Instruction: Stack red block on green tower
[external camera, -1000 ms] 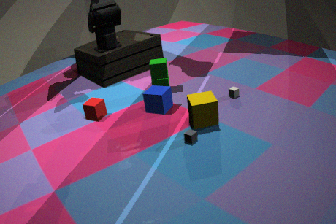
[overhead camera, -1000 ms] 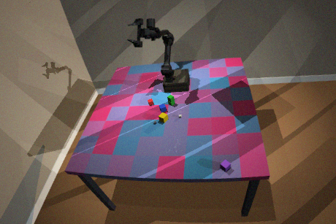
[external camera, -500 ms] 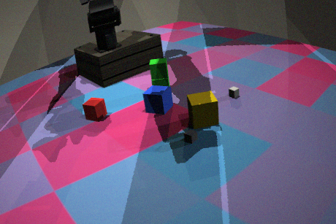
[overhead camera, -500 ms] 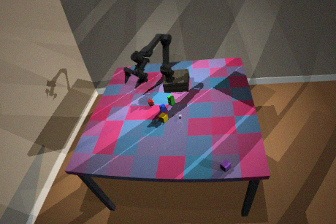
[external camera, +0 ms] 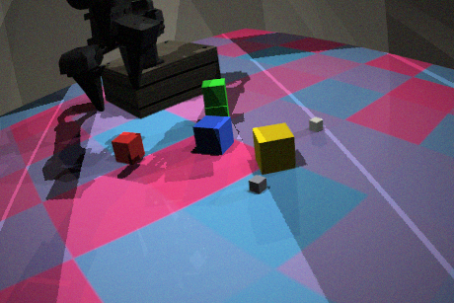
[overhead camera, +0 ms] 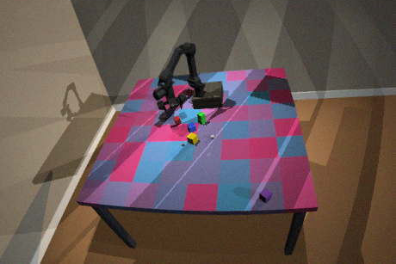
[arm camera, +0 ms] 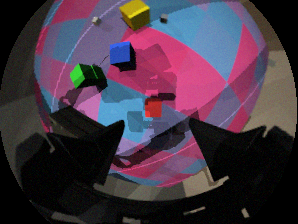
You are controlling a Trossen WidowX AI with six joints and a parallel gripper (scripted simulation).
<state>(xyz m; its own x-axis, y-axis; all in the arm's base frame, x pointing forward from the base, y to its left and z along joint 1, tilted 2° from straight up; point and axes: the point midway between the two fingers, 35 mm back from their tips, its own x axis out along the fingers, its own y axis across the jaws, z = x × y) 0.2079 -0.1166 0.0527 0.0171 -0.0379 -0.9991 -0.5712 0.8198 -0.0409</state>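
Right now the red block is 8 cm below my gripper tip and 1 cm behind it. Also, from my gripper tip: blue block 12 cm to the left, 8 cm below, 6 cm ahead; small grey cube 20 cm ahead, 10 cm to the left, 9 cm below; yellow block 16 cm ahead, 15 cm to the left, 8 cm below.
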